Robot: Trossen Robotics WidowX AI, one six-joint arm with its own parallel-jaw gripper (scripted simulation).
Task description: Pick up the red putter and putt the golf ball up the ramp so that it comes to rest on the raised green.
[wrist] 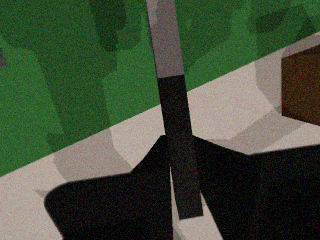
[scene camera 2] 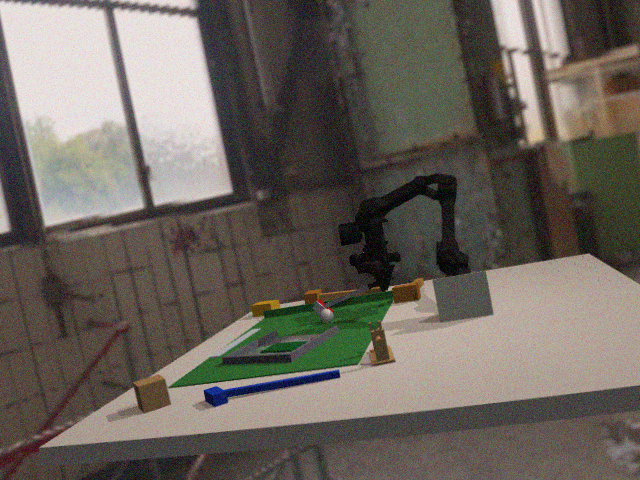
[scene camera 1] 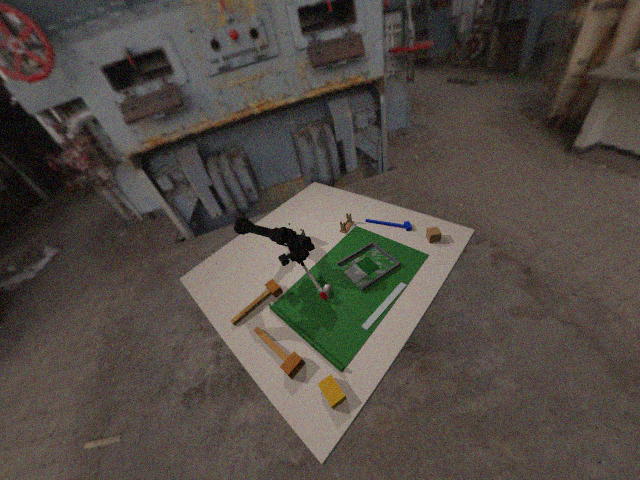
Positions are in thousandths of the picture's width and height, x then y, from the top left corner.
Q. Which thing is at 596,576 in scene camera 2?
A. My gripper.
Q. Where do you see a green mat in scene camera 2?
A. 541,726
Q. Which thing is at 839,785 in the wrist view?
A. My gripper.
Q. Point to a brown cube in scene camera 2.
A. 238,820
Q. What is my gripper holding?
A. A red putter.
